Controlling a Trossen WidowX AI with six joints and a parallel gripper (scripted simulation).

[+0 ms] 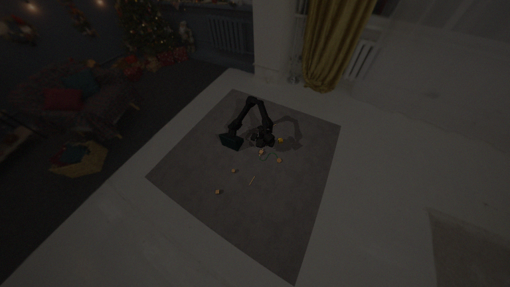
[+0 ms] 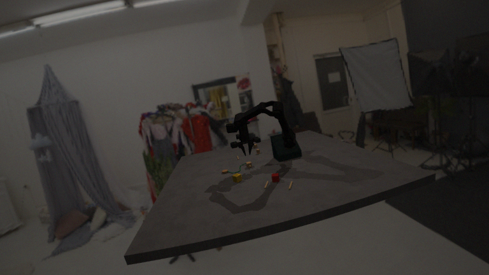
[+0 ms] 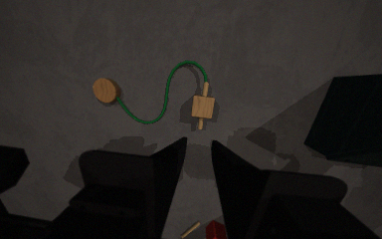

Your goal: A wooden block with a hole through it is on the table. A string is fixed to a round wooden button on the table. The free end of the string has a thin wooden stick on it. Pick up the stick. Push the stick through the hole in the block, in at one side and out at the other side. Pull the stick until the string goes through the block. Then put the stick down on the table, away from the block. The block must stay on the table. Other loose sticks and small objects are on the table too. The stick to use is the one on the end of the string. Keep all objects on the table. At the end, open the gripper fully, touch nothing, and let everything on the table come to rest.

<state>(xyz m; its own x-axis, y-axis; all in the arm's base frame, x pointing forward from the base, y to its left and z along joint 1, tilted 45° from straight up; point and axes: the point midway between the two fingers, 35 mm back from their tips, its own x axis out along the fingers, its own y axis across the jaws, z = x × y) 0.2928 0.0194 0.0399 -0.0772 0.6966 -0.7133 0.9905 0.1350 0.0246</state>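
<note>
The wooden block lies 7 cm below my gripper tip and 3 cm to the right of it. From my gripper tip the other things lie so: round wooden button (16 cm ahead, 8 cm below, 2 cm to the right); then yellow cube (16 cm to the left, 9 cm ahead, 7 cm below); then thin wooden stick (7 cm below, 4 cm to the right).
</note>
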